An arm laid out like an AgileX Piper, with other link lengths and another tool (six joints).
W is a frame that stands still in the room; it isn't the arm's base.
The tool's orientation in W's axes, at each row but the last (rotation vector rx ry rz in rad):
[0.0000, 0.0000, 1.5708]
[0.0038, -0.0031, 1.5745]
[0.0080, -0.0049, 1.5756]
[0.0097, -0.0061, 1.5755]
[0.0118, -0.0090, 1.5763]
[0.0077, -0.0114, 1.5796]
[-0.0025, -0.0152, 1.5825]
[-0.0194, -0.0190, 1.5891]
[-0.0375, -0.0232, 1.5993]
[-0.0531, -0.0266, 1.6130]
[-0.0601, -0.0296, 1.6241]
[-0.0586, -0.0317, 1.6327]
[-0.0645, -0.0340, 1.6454]
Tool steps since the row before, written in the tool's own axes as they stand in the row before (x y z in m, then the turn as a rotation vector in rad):
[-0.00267, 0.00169, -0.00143, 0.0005, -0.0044, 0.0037]
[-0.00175, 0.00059, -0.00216, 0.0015, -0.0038, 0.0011]
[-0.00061, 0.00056, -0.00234, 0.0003, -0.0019, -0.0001]
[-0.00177, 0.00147, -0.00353, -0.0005, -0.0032, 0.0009]
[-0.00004, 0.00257, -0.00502, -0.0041, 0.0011, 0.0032]
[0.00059, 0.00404, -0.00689, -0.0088, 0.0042, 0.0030]
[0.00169, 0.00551, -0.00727, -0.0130, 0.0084, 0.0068]
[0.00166, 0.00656, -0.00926, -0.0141, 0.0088, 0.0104]
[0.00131, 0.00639, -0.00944, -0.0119, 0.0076, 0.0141]
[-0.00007, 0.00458, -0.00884, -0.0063, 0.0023, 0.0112]
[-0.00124, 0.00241, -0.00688, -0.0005, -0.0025, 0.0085]
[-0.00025, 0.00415, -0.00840, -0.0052, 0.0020, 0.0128]
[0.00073, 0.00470, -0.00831, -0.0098, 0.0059, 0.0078]
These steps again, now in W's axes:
[-0.00169, -0.00267, -0.00143, 0.0044, 0.0005, 0.0037]
[-0.00058, -0.00174, -0.00217, 0.0038, 0.0015, 0.0011]
[-0.00056, -0.00059, -0.00234, 0.0019, 0.0003, -0.0001]
[-0.00147, -0.00174, -0.00354, 0.0032, -0.0005, 0.0009]
[-0.00258, 0.00001, -0.00502, -0.0011, -0.0041, 0.0031]
[-0.00403, 0.00064, -0.00689, -0.0041, -0.0089, 0.0029]
[-0.00545, 0.00168, -0.00732, -0.0083, -0.0132, 0.0066]
[-0.00636, 0.00154, -0.00942, -0.0088, -0.0143, 0.0102]
[-0.00606, 0.00104, -0.00969, -0.0078, -0.0120, 0.0139]
[-0.00412, -0.00041, -0.00906, -0.0026, -0.0062, 0.0112]
[-0.00194, -0.00149, -0.00698, 0.0020, -0.0002, 0.0086]
[-0.00364, -0.00064, -0.00861, -0.0024, -0.0051, 0.0128]
[-0.00421, 0.00023, -0.00860, -0.0056, -0.0101, 0.0076]

